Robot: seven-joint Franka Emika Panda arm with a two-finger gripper.
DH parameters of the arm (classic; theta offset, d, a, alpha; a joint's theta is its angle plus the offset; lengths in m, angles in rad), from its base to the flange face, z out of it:
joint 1: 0 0.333 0 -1.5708
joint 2: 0 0 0 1.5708
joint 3: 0 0.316 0.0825 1.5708
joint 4: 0 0 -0.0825 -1.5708
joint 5: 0 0.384 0 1.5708
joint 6: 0 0 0.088 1.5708
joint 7: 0 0.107 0 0
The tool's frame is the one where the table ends.
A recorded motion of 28 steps. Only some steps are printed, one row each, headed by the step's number.
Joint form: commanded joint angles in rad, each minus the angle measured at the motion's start. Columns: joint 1, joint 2, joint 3, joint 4, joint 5, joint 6, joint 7.
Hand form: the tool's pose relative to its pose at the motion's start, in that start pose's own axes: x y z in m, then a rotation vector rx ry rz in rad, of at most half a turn. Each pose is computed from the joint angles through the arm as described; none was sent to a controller.
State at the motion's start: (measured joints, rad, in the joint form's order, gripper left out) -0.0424 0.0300 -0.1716 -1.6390 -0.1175 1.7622 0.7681
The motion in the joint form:
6: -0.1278 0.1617 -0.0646 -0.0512 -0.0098 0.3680 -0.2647
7: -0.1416 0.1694 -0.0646 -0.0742 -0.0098 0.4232 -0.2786
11: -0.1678 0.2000 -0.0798 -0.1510 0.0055 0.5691 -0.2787
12: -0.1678 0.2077 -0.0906 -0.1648 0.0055 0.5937 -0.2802
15: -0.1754 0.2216 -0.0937 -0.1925 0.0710 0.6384 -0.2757
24: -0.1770 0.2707 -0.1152 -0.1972 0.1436 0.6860 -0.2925
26: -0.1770 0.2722 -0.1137 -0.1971 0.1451 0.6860 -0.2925
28: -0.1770 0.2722 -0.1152 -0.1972 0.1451 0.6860 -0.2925
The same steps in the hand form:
6: 0.0986 0.0419 0.1003 0.0224 0.1488 -0.1145
7: 0.1036 0.0469 0.1116 0.0314 0.1697 -0.1196
11: 0.1128 0.0639 0.1547 0.0508 0.1988 -0.0864
12: 0.1148 0.0689 0.1637 0.0477 0.2034 -0.0809
15: 0.1147 0.0737 0.1812 0.0895 0.1834 -0.0279
24: 0.1222 0.0809 0.2097 0.1132 0.1653 0.0189
26: 0.1217 0.0800 0.2106 0.1138 0.1635 0.0185
28: 0.1221 0.0808 0.2106 0.1131 0.1637 0.0198

